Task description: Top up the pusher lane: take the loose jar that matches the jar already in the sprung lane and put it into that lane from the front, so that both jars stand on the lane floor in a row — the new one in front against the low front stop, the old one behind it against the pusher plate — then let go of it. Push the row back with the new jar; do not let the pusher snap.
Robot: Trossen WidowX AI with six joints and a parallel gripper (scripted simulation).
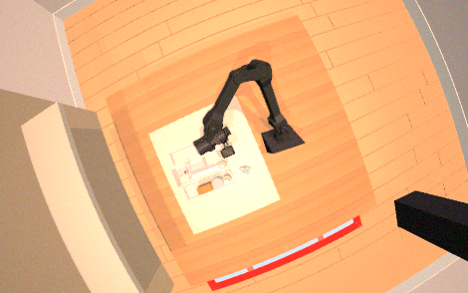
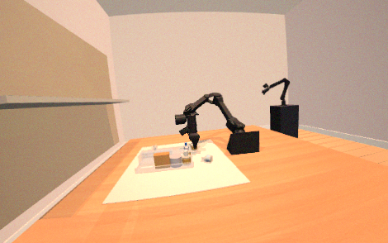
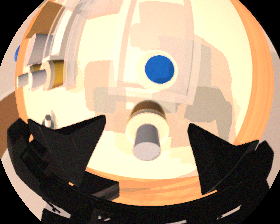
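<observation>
The grey can is 90 mm ahead of my gripper tip and 210 mm to the left of it. From my gripper tip the other things lie so: wall shelf (550 mm ahead, 180 mm to the left, 340 mm above); brown block (160 mm ahead, 220 mm to the left, 10 mm above).
</observation>
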